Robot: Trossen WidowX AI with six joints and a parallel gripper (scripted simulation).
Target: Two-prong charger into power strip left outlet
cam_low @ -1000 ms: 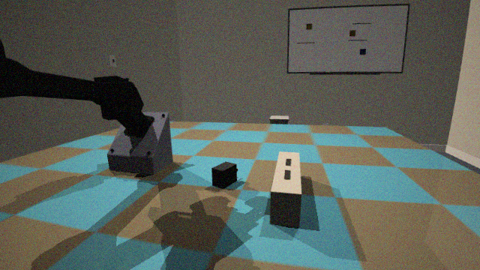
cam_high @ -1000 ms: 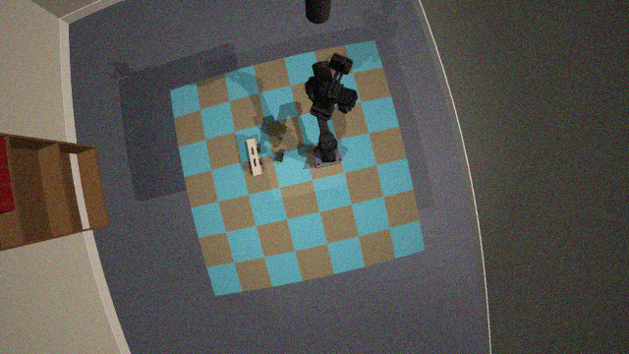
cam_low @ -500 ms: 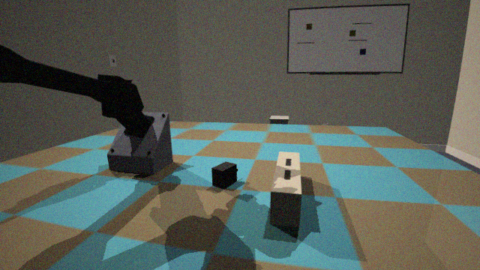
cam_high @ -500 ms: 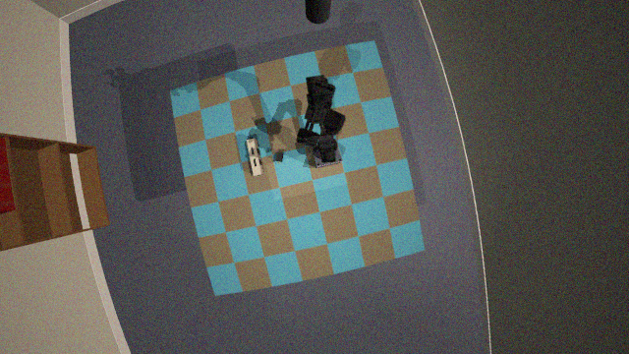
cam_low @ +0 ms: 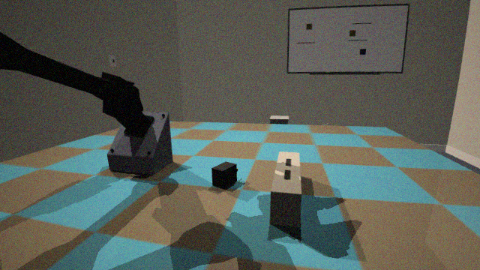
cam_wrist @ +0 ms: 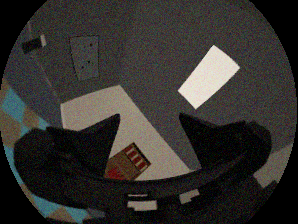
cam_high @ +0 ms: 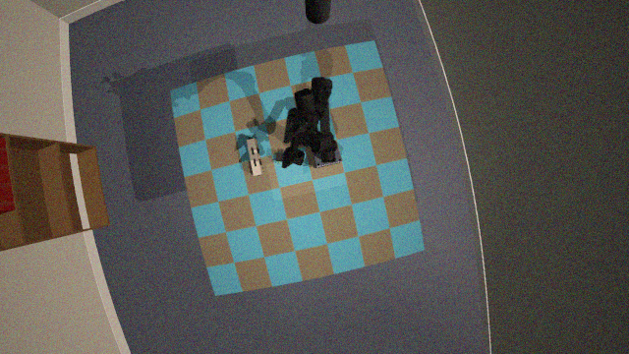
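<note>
My gripper tip is 610 mm above the two-prong charger, 110 mm short of it and 50 mm to the left of it.
</note>
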